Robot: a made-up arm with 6 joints.
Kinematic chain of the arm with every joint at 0, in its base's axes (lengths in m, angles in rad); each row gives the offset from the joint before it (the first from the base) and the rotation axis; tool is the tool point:
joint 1: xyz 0 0 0.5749 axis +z
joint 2: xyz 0.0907 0 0 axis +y
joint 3: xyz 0 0 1.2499 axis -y
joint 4: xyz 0 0 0.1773 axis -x
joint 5: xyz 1.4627 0 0 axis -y
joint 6: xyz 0.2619 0 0 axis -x
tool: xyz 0 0 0
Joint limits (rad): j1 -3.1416..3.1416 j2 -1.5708..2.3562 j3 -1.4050..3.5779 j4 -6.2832..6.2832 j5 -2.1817..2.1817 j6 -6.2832..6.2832
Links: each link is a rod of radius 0.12 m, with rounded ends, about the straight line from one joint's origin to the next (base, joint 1, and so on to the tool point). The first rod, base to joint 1, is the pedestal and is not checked.
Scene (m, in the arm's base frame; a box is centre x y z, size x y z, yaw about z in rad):
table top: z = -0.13
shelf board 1: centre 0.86 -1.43 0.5 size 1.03 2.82 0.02 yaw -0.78
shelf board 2: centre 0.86 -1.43 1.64 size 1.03 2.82 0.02 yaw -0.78
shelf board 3: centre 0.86 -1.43 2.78 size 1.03 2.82 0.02 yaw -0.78
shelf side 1: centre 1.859 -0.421 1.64 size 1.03 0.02 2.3 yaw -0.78
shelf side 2: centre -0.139 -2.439 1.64 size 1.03 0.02 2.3 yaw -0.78
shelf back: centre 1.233 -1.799 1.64 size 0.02 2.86 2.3 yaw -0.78
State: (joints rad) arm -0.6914 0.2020 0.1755 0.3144 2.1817 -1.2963
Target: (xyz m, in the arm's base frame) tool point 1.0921 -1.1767 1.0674
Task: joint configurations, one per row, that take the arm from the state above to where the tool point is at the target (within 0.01 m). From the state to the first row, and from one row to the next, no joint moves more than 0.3 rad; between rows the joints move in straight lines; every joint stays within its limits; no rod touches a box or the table.
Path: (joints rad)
1: -0.6537 -0.0585 -0.0375 0.3393 2.1817 -1.2963
2: -0.6160 -0.3191 -0.2506 0.3642 2.1817 -1.2963
3: -0.5783 -0.5796 -0.4636 0.3891 2.1817 -1.2963
4: -0.7076 -0.5417 -0.7165 0.3710 2.1817 -1.2963
5: -0.8368 -0.5039 -0.9693 0.3529 2.1817 -1.2963
6: -0.9661 -0.4660 -1.2222 0.3349 2.1817 -1.2963
7: -0.9327 -0.2175 -0.9974 0.3332 2.1817 -1.2963
8: -0.8993 0.0311 -0.7726 0.3315 2.1817 -1.2963
9: -0.8660 0.2796 -0.5478 0.3298 2.1817 -1.2963

